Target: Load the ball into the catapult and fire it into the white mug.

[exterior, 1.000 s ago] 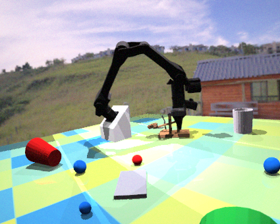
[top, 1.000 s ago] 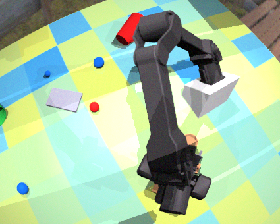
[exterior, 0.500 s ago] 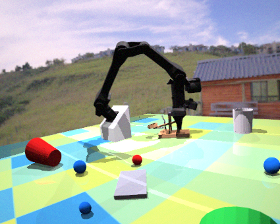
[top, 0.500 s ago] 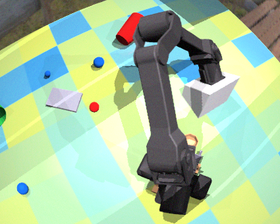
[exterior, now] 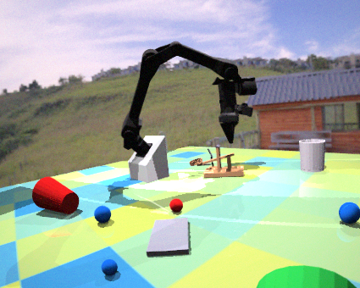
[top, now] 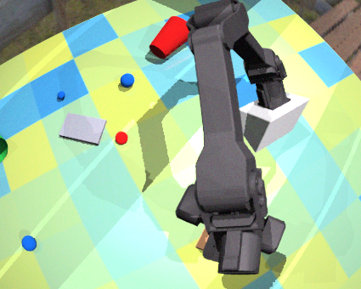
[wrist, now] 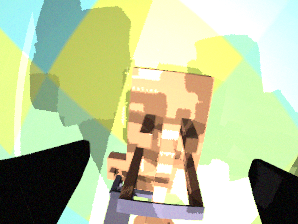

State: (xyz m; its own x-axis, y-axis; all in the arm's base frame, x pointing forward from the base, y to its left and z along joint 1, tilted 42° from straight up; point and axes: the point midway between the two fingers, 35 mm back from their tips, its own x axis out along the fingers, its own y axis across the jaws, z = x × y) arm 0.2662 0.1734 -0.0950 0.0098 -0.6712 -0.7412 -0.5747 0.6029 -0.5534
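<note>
Right now the catapult frame is 40 mm behind my gripper tip, 30 mm to the right of it and 40 mm below it. Round my gripper tip: wooden catapult (70 mm behind, 30 mm to the right, 70 mm below); red ball (80 mm ahead, 330 mm to the right, 100 mm below); mug (230 mm ahead, 160 mm to the left, 90 mm below).
</note>
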